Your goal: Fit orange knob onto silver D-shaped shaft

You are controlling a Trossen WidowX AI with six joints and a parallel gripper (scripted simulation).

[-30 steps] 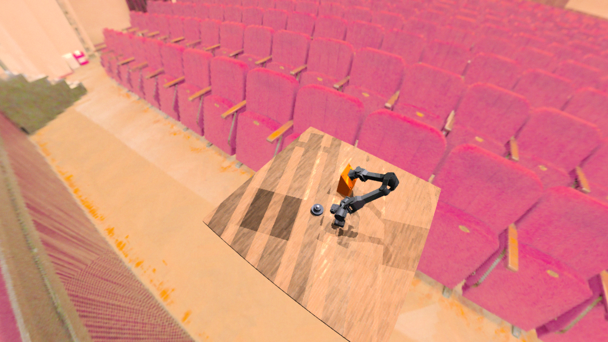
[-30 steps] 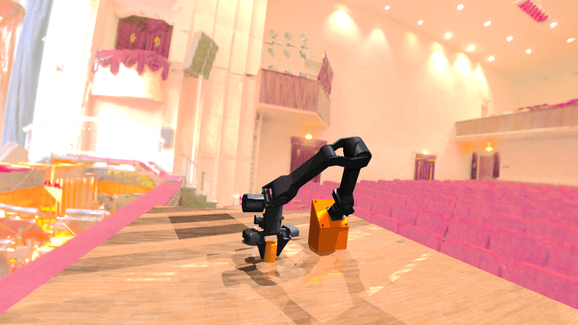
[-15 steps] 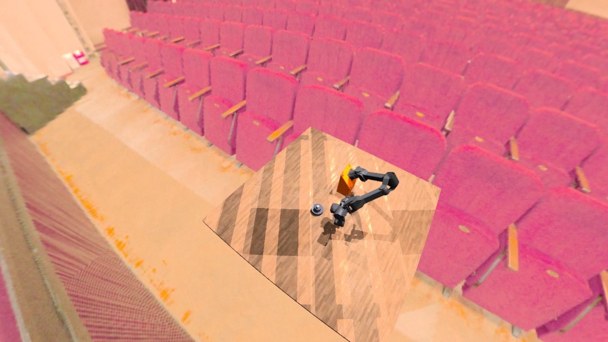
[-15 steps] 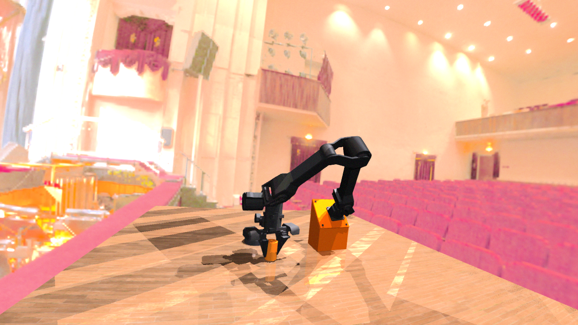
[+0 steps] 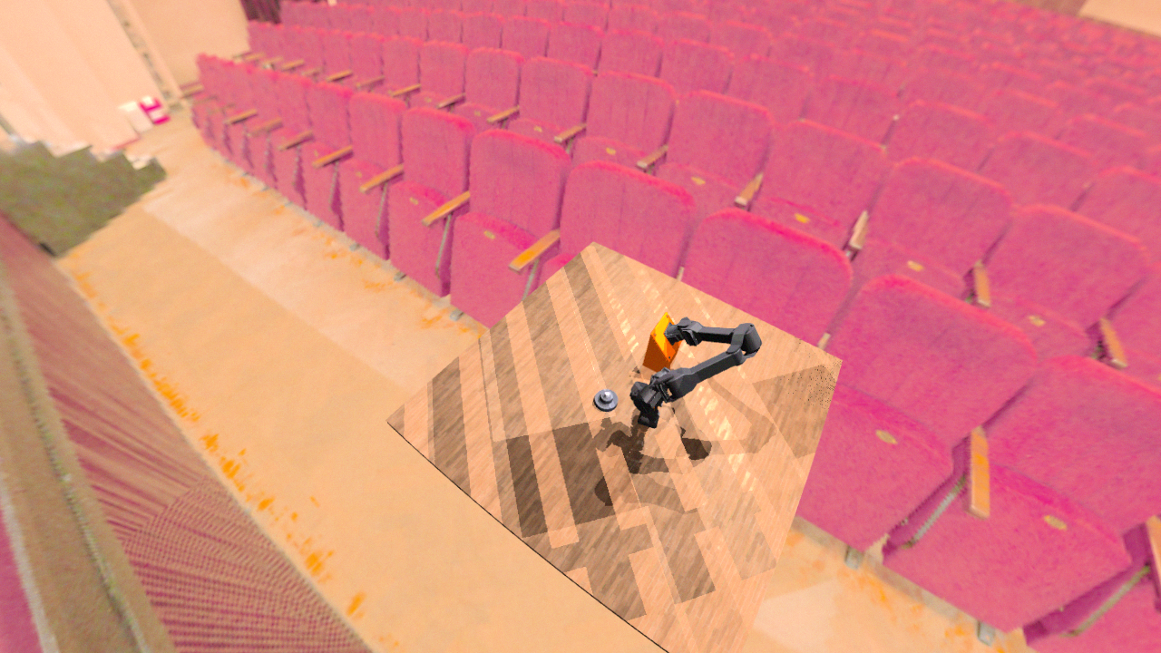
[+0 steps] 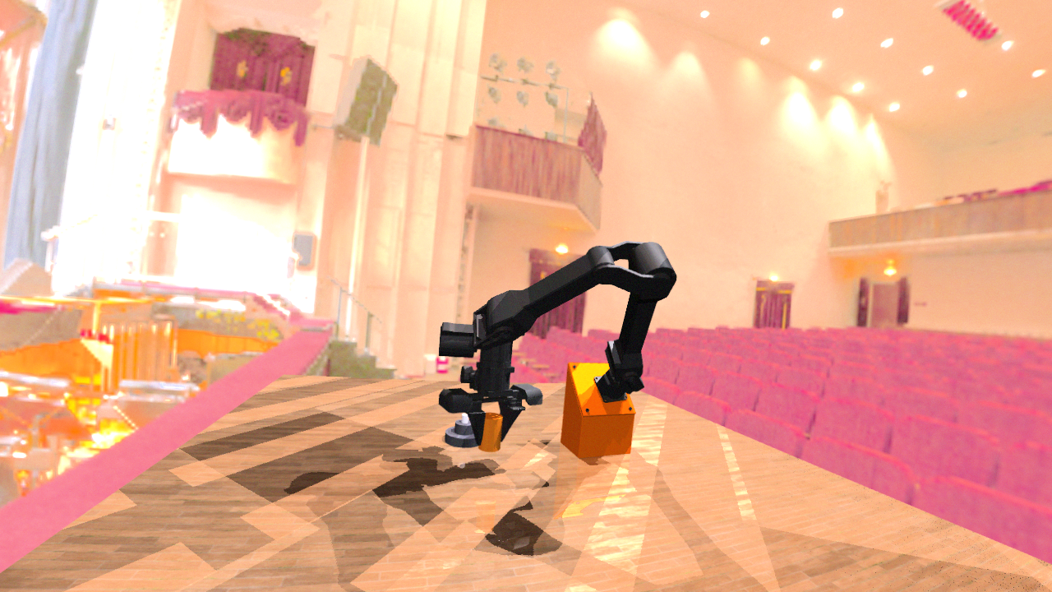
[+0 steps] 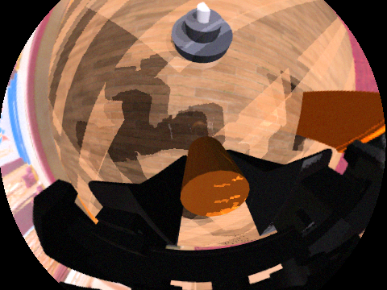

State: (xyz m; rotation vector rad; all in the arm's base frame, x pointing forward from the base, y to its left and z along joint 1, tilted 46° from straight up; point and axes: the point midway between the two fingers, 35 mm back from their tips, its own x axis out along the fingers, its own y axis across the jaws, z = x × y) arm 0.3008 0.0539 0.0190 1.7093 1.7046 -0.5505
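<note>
Right now the round pedestal is 16 cm to the right of my gripper tip and 3 cm below it. From my gripper tip the other things lie so: orange knob (4 cm above).
</note>
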